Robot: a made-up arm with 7 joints. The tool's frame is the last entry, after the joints.
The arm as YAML. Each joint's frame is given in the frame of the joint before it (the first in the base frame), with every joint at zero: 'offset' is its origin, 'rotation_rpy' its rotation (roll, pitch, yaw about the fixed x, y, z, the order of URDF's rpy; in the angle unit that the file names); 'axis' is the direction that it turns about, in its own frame. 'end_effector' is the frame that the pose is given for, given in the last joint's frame.
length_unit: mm
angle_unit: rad
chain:
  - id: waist
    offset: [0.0, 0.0, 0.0]
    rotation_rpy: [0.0, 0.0, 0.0]
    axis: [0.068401, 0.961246, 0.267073]
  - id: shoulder
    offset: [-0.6, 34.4, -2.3]
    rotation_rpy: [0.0, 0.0, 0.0]
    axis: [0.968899, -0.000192, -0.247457]
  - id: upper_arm
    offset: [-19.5, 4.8, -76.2]
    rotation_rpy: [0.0, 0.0, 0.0]
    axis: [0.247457, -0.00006, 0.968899]
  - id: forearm
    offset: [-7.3, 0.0, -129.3]
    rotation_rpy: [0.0, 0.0, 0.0]
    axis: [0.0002, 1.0, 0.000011]
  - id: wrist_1
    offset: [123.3, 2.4, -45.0]
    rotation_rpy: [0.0, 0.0, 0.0]
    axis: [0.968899, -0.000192, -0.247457]
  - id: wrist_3
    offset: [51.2, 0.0, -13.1]
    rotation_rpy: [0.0, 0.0, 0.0]
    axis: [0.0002, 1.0, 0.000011]
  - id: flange
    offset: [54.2, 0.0, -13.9]
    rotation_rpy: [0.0, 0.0, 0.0]
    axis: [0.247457, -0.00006, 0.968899]
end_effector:
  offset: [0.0, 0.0, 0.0]
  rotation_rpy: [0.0, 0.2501, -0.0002]
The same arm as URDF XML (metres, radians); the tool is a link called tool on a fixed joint. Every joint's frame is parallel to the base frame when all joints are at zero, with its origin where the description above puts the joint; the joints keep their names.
<robot name="arm">
<joint name="waist" type="continuous"><parent link="base_link"/><child link="link1"/><origin xyz="0 0 0"/><axis xyz="0.068403 0.961235 0.26711"/></joint>
<joint name="shoulder" type="continuous"><parent link="link1"/><child link="link2"/><origin xyz="-0.0006 0.0344 -0.0023"/><axis xyz="0.968889 -0.0002 -0.247497"/></joint>
<joint name="upper_arm" type="continuous"><parent link="link2"/><child link="link3"/><origin xyz="-0.0195 0.0048 -0.0762"/><axis xyz="0.247497 -0.0001 0.968889"/></joint>
<joint name="forearm" type="continuous"><parent link="link3"/><child link="link4"/><origin xyz="-0.0073 0 -0.1293"/><axis xyz="0.0002 1 0"/></joint>
<joint name="wrist_1" type="continuous"><parent link="link4"/><child link="link5"/><origin xyz="0.1233 0.0024 -0.045"/><axis xyz="0.968889 -0.0002 -0.247497"/></joint>
<joint name="wrist_3" type="continuous"><parent link="link5"/><child link="link6"/><origin xyz="0.0512 0 -0.0131"/><axis xyz="0.0002 1 0"/></joint>
<joint name="flange" type="continuous"><parent link="link6"/><child link="link7"/><origin xyz="0.0542 0 -0.0139"/><axis xyz="0.247497 -0.0001 0.968889"/></joint>
<joint name="tool_fixed" type="fixed"><parent link="link7"/><child link="tool"/><origin xyz="0 0 0" rpy="0 0.2501 -0.0002"/></joint>
<link name="base_link"/>
<link name="link1"/>
<link name="link2"/>
<link name="link3"/>
<link name="link4"/>
<link name="link5"/>
<link name="link6"/>
<link name="link7"/>
<link name="tool"/>
</robot>

